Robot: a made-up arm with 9 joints. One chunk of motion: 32 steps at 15 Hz.
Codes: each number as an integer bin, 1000 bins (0 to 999) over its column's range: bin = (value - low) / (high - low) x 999, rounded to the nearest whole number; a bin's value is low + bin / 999 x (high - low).
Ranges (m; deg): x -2.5..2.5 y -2.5..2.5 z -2.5..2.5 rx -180..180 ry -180..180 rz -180..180
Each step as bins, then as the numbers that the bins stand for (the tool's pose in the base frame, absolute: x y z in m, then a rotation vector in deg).
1 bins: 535 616 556 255 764 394
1 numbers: 0.1777 0.5831 0.2828 -88.11 95.32 -38.02
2 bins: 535 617 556 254 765 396
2 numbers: 0.1777 0.5881 0.2828 -88.47 95.68 -37.30
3 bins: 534 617 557 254 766 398
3 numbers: 0.1727 0.5881 0.2878 -88.47 96.04 -36.58
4 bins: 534 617 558 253 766 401
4 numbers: 0.1727 0.5881 0.2928 -88.83 96.04 -35.50
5 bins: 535 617 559 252 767 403
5 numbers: 0.1777 0.5881 0.2978 -89.19 96.40 -34.77
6 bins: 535 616 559 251 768 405
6 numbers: 0.1777 0.5831 0.2978 -89.55 96.76 -34.05
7 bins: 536 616 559 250 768 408
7 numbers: 0.1827 0.5831 0.2978 -89.91 96.76 -32.97
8 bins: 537 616 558 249 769 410
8 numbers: 0.1877 0.5831 0.2928 -90.27 97.12 -32.25
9 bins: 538 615 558 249 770 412
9 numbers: 0.1927 0.5781 0.2928 -90.27 97.48 -31.53
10 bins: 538 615 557 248 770 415
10 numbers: 0.1927 0.5781 0.2878 -90.63 97.48 -30.45
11 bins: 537 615 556 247 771 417
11 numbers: 0.1877 0.5781 0.2828 -90.99 97.84 -29.73
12 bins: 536 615 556 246 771 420
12 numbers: 0.1827 0.5781 0.2828 -91.35 97.84 -28.65
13 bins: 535 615 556 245 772 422
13 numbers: 0.1777 0.5781 0.2828 -91.71 98.20 -27.93
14 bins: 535 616 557 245 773 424
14 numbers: 0.1777 0.5831 0.2878 -91.71 98.56 -27.21
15 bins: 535 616 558 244 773 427
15 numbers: 0.1777 0.5831 0.2928 -92.07 98.56 -26.13
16 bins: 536 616 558 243 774 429
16 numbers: 0.1827 0.5831 0.2928 -92.43 98.92 -25.41
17 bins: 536 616 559 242 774 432
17 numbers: 0.1827 0.5831 0.2978 -92.79 98.92 -24.32
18 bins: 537 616 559 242 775 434
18 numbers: 0.1877 0.5831 0.2978 -92.79 99.28 -23.60
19 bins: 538 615 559 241 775 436
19 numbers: 0.1927 0.5781 0.2978 -93.15 99.28 -22.88
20 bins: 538 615 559 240 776 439
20 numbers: 0.1927 0.5781 0.2978 -93.51 99.64 -21.80
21 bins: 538 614 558 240 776 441
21 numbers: 0.1927 0.5731 0.2928 -93.51 99.64 -21.08
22 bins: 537 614 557 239 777 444
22 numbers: 0.1877 0.5731 0.2878 -93.87 100.00 -20.00
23 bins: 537 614 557 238 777 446
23 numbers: 0.1877 0.5731 0.2878 -94.23 100.00 -19.28
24 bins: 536 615 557 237 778 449
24 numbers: 0.1827 0.5781 0.2878 -94.59 100.36 -18.20
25 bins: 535 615 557 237 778 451
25 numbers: 0.1777 0.5781 0.2878 -94.59 100.36 -17.48
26 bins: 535 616 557 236 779 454
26 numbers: 0.1777 0.5831 0.2878 -94.95 100.72 -16.40
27 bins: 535 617 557 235 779 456
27 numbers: 0.1777 0.5881 0.2878 -95.32 100.72 -15.68
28 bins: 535 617 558 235 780 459
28 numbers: 0.1777 0.5881 0.2928 -95.32 101.08 -14.59
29 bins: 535 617 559 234 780 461
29 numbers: 0.1777 0.5881 0.2978 -95.68 101.08 -13.87
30 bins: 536 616 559 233 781 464
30 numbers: 0.1827 0.5831 0.2978 -96.04 101.44 -12.79
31 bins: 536 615 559 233 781 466
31 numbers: 0.1827 0.5781 0.2978 -96.04 101.44 -12.07
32 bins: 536 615 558 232 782 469
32 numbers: 0.1827 0.5781 0.2928 -96.40 101.80 -10.99
